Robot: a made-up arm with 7 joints. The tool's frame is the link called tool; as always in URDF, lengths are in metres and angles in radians.
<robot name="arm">
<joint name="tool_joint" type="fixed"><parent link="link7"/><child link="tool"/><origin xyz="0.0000 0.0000 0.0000" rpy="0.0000 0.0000 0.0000"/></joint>
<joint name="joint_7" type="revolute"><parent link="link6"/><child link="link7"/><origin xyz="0.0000 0.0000 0.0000" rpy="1.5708 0.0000 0.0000"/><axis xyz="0 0 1"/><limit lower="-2.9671" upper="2.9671"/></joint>
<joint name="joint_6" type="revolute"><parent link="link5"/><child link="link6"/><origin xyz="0.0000 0.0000 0.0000" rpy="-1.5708 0.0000 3.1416"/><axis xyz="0 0 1"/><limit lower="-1.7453" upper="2.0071"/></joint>
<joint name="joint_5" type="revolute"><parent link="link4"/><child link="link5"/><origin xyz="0.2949 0.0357 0.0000" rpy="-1.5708 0.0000 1.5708"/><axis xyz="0 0 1"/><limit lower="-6.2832" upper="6.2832"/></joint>
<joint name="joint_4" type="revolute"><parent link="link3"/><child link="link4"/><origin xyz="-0.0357 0.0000 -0.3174" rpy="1.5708 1.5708 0.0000"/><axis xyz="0 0 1"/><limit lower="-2.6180" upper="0.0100"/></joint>
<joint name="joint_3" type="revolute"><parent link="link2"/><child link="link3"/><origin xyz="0.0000 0.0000 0.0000" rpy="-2.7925 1.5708 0.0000"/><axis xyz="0 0 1"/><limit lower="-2.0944" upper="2.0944"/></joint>
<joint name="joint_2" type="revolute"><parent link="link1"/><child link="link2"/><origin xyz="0.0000 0.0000 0.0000" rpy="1.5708 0.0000 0.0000"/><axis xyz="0 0 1"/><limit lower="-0.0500" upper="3.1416"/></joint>
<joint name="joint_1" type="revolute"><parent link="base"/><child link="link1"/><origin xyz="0.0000 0.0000 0.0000" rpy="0.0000 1.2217 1.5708"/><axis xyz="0 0 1"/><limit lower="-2.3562" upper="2.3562"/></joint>
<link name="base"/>
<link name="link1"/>
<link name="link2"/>
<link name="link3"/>
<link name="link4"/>
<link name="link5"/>
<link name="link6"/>
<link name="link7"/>
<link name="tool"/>
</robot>
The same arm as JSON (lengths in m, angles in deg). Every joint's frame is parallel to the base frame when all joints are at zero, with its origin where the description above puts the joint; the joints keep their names.
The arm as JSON. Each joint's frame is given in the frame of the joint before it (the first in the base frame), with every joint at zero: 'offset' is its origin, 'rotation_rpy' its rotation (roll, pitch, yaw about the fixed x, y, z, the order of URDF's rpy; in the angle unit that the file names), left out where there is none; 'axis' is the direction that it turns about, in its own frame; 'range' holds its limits. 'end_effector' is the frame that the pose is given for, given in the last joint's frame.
{"length_unit": "m", "angle_unit": "deg", "chain": [
  {"id": "joint_1", "offset": [0.0, 0.0, 0.0], "axis": [0.0, 0.9397, 0.342], "range": [-135.0, 135.0]},
  {"id": "joint_2", "offset": [0.0, 0.0, 0.0], "axis": "+x", "range": [-2.86, 180.0]},
  {"id": "joint_3", "offset": [0.0, 0.0, 0.0], "axis": "+z", "range": [-120.0, 120.0]},
  {"id": "joint_4", "offset": [0.0357, 0.0, -0.3174], "axis": "+y", "range": [-150.0, 0.57]},
  {"id": "joint_5", "offset": [-0.0357, 0.0, -0.2949], "axis": "+z", "range": [-360.0, 360.0]},
  {"id": "joint_6", "offset": [0.0, 0.0, 0.0], "axis": "+y", "range": [-100.0, 115.0]},
  {"id": "joint_7", "offset": [0.0, 0.0, 0.0], "axis": "+z", "range": [-170.0, 170.0]}
], "end_effector": {"offset": [0.0, 0.0, 0.0], "rotation_rpy": [0.0, 0.0, 0.0]}}

